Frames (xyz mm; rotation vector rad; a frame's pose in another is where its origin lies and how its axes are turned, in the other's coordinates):
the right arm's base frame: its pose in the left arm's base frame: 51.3 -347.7 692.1 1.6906 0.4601 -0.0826
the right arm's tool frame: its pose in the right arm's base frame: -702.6 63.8 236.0 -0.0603 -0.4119 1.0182
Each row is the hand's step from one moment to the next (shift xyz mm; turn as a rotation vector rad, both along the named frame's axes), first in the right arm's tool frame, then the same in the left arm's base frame.
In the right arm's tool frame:
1: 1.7 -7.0 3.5 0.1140 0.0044 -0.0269
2: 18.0 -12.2 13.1 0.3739 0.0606 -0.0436
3: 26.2 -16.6 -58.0 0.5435 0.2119 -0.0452
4: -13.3 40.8 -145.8 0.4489 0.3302 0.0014
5: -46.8 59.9 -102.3 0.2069 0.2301 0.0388
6: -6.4 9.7 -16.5 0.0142 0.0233 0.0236
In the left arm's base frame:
1: 4.9 -3.6 -5.2 0.0900 -0.0043 0.0749
2: 18.8 -17.0 -1.6 0.2585 -0.0584 0.2741
3: 41.4 49.5 12.8 0.2967 -0.1061 0.4930
4: -7.3 142.9 51.4 0.1428 -0.1296 0.5228
5: -53.0 109.2 38.9 0.0109 -0.0988 0.2956
6: -7.7 17.3 7.0 -0.0078 -0.0272 0.0224

